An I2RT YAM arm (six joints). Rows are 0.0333 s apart.
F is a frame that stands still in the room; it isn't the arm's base.
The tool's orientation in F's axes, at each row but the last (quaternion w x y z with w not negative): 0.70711 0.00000 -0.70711 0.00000; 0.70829 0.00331 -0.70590 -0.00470; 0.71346 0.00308 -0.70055 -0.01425; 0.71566 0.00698 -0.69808 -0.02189; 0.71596 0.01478 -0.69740 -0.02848; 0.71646 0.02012 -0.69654 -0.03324; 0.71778 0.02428 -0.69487 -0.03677; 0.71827 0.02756 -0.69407 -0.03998; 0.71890 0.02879 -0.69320 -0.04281; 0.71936 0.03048 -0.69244 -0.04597; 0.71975 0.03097 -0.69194 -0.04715; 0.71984 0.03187 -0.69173 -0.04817
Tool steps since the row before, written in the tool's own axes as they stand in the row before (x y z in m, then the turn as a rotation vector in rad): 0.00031 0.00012 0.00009 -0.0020 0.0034 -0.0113; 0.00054 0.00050 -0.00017 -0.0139 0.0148 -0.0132; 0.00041 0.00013 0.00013 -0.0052 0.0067 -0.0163; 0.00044 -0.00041 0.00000 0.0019 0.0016 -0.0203; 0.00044 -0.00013 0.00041 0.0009 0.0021 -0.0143; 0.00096 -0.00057 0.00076 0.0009 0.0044 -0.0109; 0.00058 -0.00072 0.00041 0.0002 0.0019 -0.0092; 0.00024 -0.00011 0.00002 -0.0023 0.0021 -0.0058; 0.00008 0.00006 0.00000 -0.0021 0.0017 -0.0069; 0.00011 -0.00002 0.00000 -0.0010 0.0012 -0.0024; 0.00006 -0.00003 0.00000 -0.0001 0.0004 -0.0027; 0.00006 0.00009 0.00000 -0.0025 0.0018 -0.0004
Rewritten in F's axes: -0.00009 0.00012 0.00031 0.0113 0.0034 -0.0020; 0.00017 0.00049 0.00055 0.0132 0.0149 -0.0138; -0.00012 0.00012 0.00042 0.0163 0.0066 -0.0053; 0.00000 -0.00043 0.00042 0.0204 0.0011 0.0014; -0.00040 -0.00015 0.00044 0.0144 0.0018 0.0006; -0.00074 -0.00063 0.00094 0.0110 0.0041 0.0009; -0.00041 -0.00076 0.00053 0.0092 0.0017 0.0001; -0.00001 -0.00013 0.00023 0.0058 0.0022 -0.0023; 0.00000 0.00005 0.00009 0.0069 0.0018 -0.0022; 0.00000 -0.00003 0.00011 0.0024 0.0013 -0.0010; 0.00000 -0.00004 0.00006 0.0027 0.0004 -0.0002; 0.00000 0.00008 0.00007 0.0003 0.0021 -0.0023
